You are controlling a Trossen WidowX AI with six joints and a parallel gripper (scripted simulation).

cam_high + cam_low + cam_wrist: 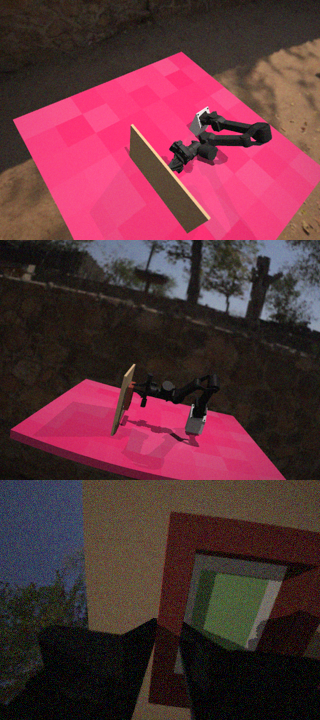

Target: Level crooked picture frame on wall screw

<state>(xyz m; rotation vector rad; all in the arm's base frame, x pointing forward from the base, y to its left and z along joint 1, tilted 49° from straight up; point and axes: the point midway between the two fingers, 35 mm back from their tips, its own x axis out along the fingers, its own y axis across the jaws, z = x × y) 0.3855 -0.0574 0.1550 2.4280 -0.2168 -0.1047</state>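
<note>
Right now the picture frame is 5 cm below my gripper tip. The rest, counted from my gripper tip: tan wall panel (2 cm ahead, 1 cm to the left, 6 cm below).
</note>
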